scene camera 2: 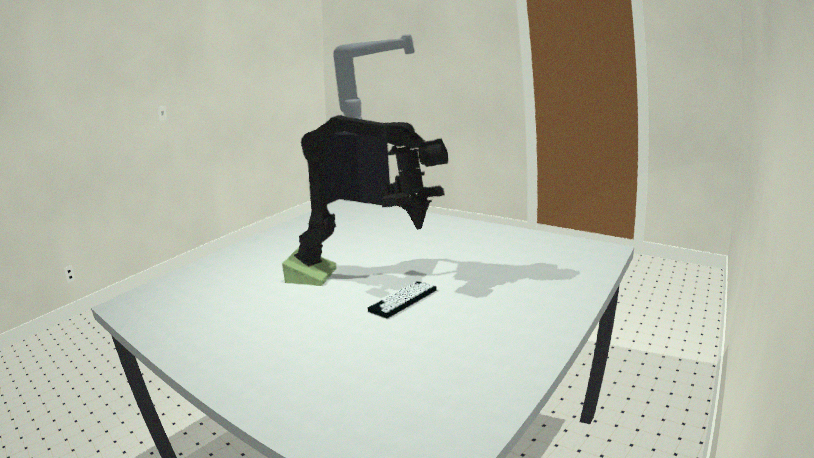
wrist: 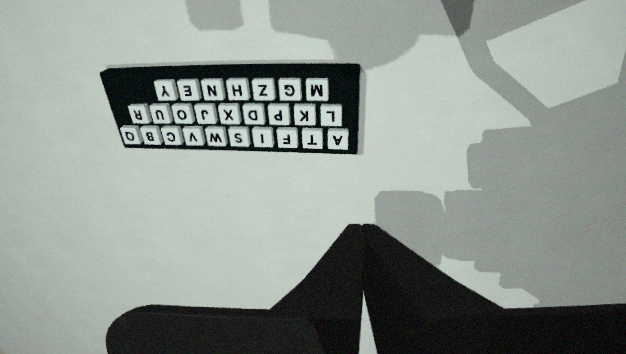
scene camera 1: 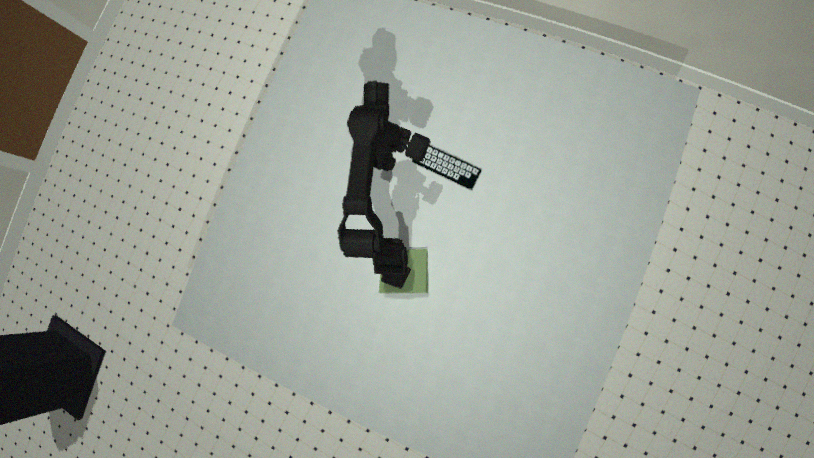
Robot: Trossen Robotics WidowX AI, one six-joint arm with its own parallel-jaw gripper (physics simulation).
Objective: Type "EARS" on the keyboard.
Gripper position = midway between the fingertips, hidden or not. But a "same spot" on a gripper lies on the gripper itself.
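My gripper is visible in scene camera 1 and scene camera 2, and it can be seen in the wrist view (360,237) too. As for my gripper, (scene camera 2: 395,194) and (scene camera 1: 417,146) are the same spot on it.
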